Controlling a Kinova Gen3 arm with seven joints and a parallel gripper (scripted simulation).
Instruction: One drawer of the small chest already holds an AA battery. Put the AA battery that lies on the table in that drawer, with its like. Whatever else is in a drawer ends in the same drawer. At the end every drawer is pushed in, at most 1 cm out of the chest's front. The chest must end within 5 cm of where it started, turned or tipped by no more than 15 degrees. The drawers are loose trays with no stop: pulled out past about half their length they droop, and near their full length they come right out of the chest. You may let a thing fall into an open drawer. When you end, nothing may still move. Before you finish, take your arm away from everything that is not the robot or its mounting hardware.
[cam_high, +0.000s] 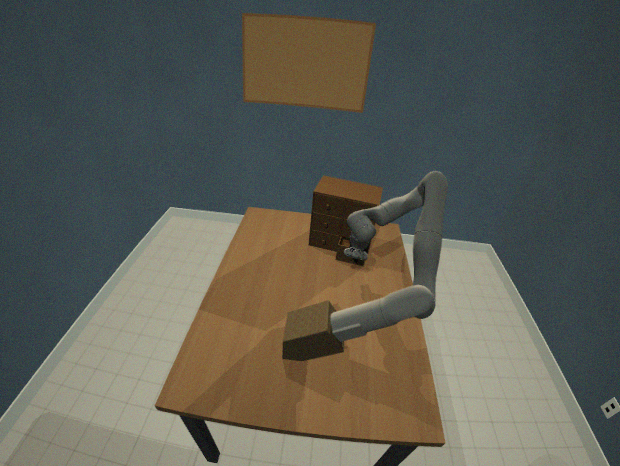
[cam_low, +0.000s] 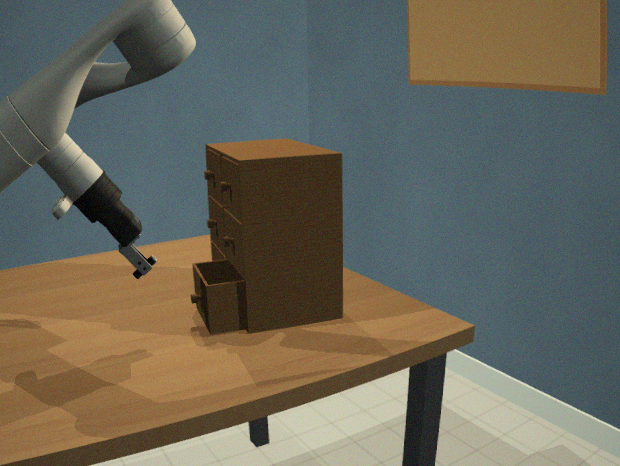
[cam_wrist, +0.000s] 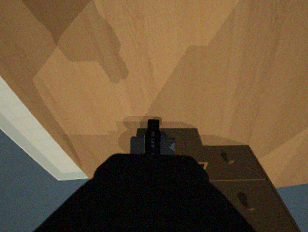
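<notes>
My gripper is now 1 cm short of the black AA battery and 1 cm above it.
</notes>
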